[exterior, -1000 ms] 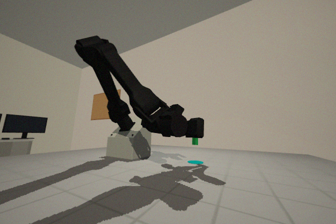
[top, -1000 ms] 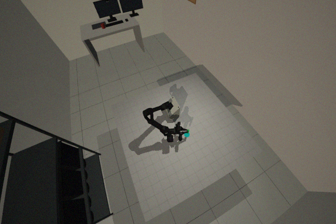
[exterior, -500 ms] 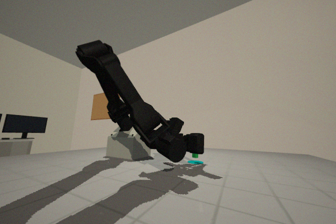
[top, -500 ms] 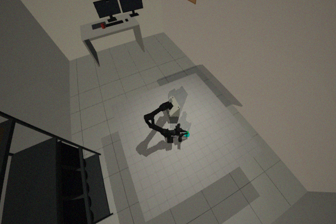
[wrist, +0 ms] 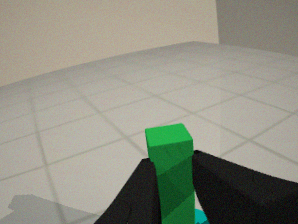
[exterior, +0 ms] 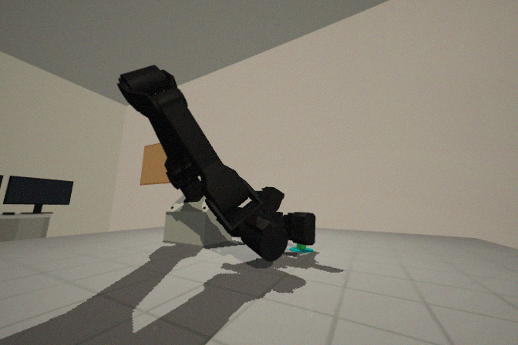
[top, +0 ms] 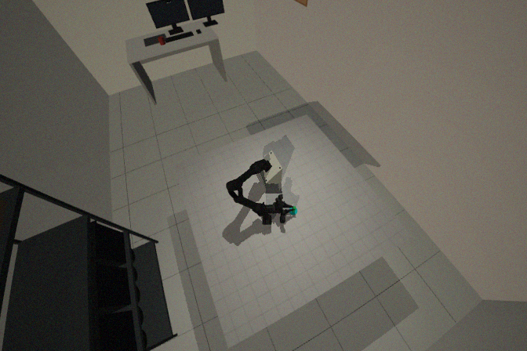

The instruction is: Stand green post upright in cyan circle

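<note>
Now: the green post 20 mm below my gripper tip. Round my gripper tip: cyan circle: 60 mm below.
</note>
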